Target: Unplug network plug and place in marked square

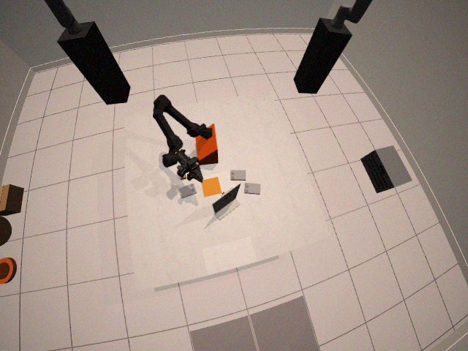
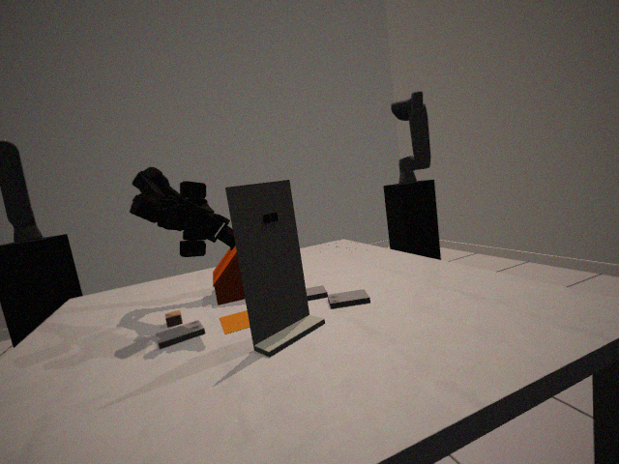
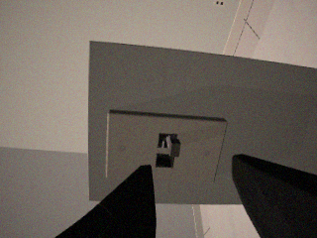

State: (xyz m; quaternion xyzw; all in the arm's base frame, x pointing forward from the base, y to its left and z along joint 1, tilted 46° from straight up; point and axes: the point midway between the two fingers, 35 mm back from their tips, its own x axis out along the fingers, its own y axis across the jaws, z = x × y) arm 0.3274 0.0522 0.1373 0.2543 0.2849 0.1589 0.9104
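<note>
My gripper tip is 8 cm short of the grey network plug, 11 cm to the right of it and 1 cm above it. Round my gripper tip: orange marked square (5 cm behind, 3 cm to the left, 28 cm below); upright grey panel (9 cm ahead, 13 cm to the left, 12 cm below); small brown cube (14 cm behind, 16 cm to the right, 27 cm below).
</note>
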